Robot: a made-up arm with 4 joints.
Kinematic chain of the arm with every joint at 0, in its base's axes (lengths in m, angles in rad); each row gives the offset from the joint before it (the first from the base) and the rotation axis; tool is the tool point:
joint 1: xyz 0 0 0.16 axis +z
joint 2: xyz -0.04 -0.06 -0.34 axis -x
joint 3: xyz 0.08 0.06 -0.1 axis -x
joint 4: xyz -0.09 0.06 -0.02 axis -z
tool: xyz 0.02 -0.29 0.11
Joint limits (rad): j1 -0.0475..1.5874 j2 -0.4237..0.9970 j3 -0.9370..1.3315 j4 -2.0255..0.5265
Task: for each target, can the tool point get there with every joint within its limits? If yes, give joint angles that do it. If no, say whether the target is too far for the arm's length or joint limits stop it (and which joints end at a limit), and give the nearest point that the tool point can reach.
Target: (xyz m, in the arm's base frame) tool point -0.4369 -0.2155 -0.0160
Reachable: no: joint limits stop it (at a limit: joint 1, joint 2, joint 4) | nearest point -0.1879 -0.1953 -0.0851 | short by 0.259 m
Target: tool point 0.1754 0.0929 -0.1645
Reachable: yes | joints 1.2683 -0.0402 0.1919 -0.6478
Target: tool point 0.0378 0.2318 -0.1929
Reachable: yes | joints 1.4443 0.0488 -0.1009 -1.2988
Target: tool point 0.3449 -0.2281 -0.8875
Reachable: no: too far | nearest point 0.2068 -0.1367 -0.5098 | short by 0.412 m
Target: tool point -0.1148 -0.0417 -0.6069
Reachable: no: joint limits stop it (at a limit: joint 1, joint 2, joint 3) | nearest point -0.0966 -0.0952 -0.4504 | short by 0.166 m
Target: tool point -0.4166 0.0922 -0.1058
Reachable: no: joint limits stop it (at a limit: joint 1, joint 2, joint 4) | nearest point -0.2493 0.1976 -0.1685 | short by 0.207 m
